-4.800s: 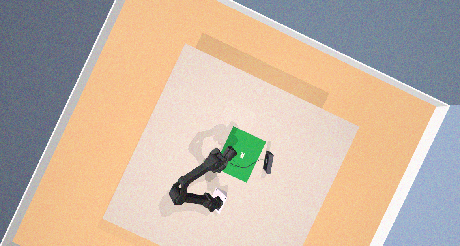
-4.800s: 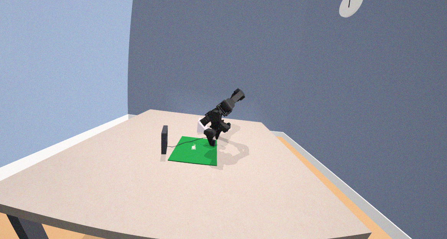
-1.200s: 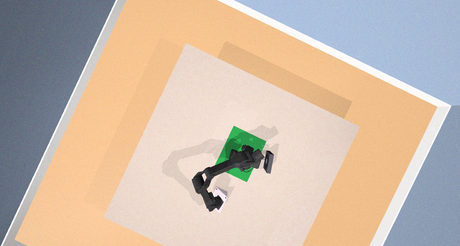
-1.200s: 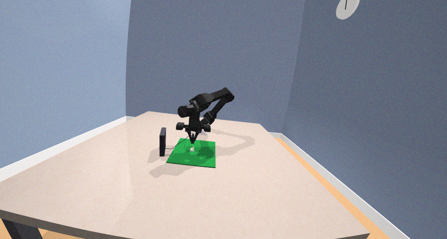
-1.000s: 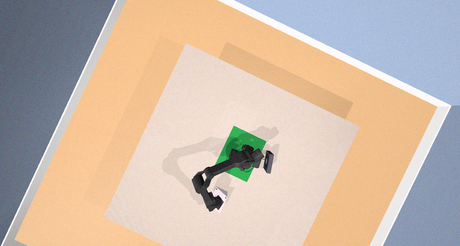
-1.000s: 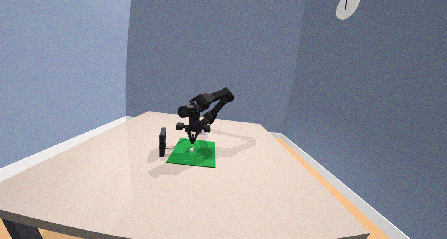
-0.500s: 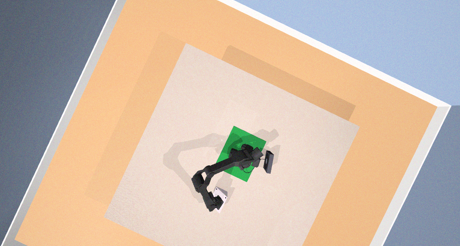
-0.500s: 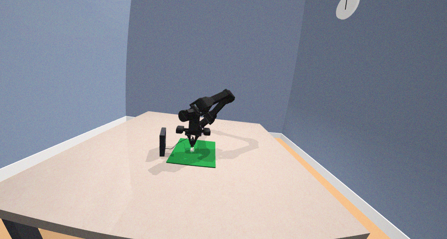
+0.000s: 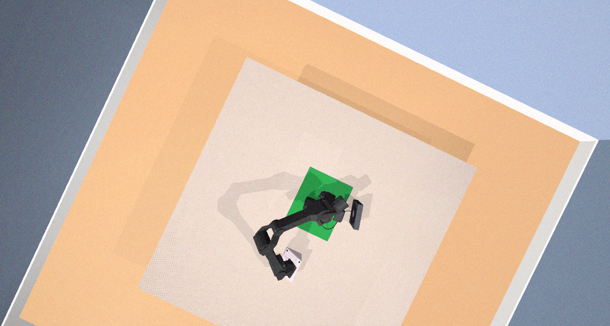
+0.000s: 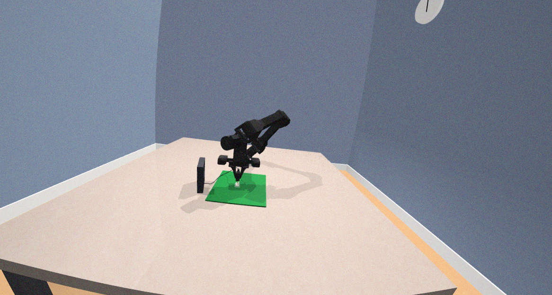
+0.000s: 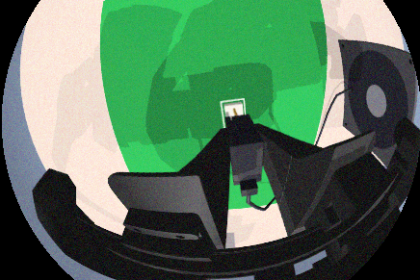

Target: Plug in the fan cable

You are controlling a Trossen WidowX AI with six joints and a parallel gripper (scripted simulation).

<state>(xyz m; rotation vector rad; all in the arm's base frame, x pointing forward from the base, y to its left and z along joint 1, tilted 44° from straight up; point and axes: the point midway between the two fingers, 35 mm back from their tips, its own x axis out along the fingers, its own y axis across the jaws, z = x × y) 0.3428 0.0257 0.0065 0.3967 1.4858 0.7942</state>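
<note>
Right now my gripper tip is 10 mm past the dark plug and 10 mm below it. The rest, counted from my gripper tip: white four-pin header (10 mm behind, 40 mm below); then green board (10 mm behind, 10 mm to the left, 60 mm below); then black fan (50 mm ahead, 140 mm to the right, 20 mm above).
</note>
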